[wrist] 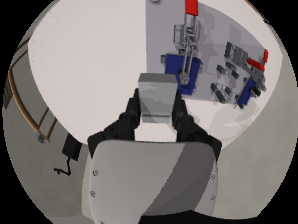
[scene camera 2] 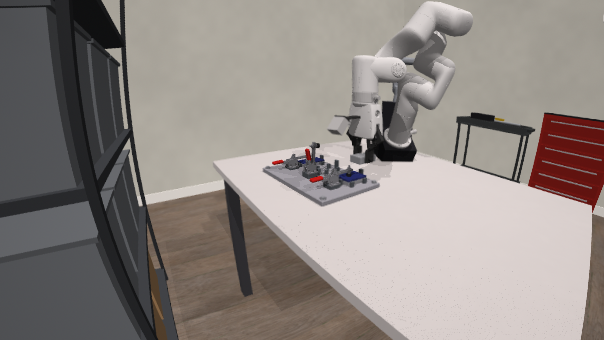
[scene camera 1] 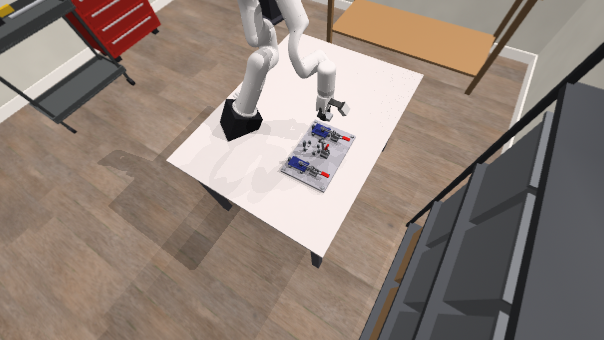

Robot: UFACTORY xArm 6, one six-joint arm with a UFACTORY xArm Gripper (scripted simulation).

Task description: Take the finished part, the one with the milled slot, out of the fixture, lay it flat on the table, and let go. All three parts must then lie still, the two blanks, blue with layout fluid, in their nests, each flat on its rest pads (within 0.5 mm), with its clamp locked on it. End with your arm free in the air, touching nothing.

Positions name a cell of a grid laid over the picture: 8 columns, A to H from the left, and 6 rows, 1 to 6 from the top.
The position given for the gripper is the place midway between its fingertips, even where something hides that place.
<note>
In view: the gripper (scene camera 2: E3), a grey finished part (wrist: E3) and a grey fixture plate (scene camera 1: E3).
The gripper also shows in the wrist view (wrist: E3).
</note>
